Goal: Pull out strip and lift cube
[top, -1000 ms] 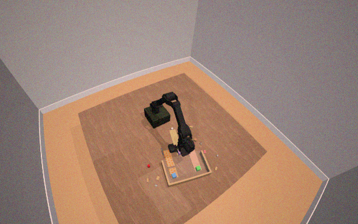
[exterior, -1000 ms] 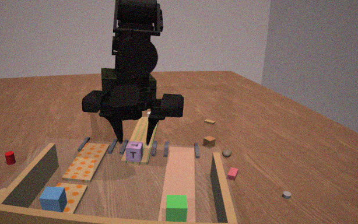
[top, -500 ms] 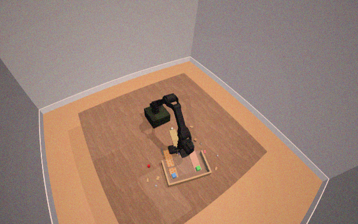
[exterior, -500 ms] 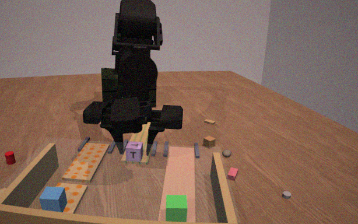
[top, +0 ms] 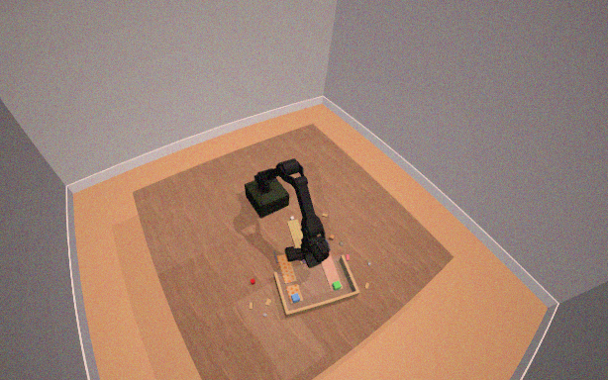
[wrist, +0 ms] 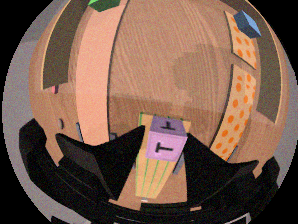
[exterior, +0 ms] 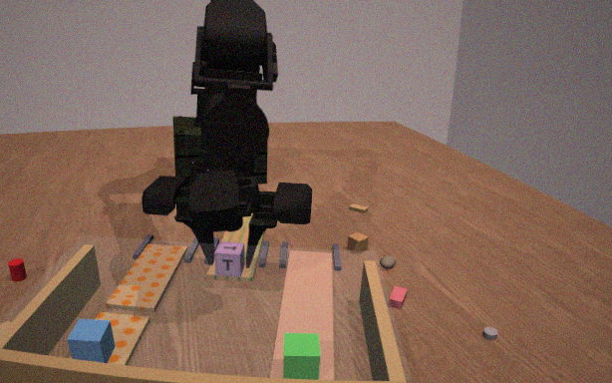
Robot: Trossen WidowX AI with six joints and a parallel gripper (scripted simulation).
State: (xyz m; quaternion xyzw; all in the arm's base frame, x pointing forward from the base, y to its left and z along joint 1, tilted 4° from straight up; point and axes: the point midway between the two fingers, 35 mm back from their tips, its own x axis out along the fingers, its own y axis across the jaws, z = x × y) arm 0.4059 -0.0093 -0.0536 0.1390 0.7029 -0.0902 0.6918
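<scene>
Right now the strip is 100 mm behind my gripper tip, 30 mm to the left of it and 10 mm below it. Also, from my gripper tip: cube: 10 mm above.
</scene>
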